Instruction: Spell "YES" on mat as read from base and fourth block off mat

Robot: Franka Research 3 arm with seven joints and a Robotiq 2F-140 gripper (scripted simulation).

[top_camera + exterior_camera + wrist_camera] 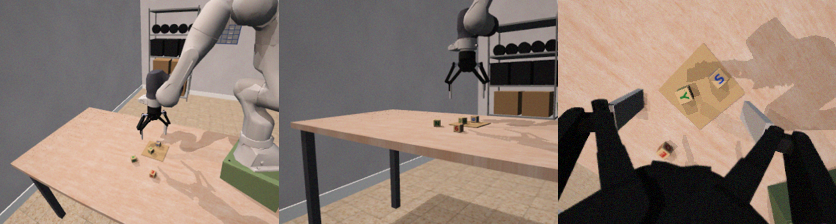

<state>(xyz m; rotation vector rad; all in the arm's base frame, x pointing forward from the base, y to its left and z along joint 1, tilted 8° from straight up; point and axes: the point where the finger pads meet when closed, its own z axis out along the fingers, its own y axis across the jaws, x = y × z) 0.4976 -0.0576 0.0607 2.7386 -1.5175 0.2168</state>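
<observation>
The Y block is 11 cm below my hand, 3 cm to the left of it and 1 cm ahead of it. From my hand the other things lie so: green N block 12 cm to the left, 11 cm below, 9 cm ahead; S block 11 cm below, 5 cm to the right, 2 cm behind; tan mat 13 cm below, 2 cm behind.
</observation>
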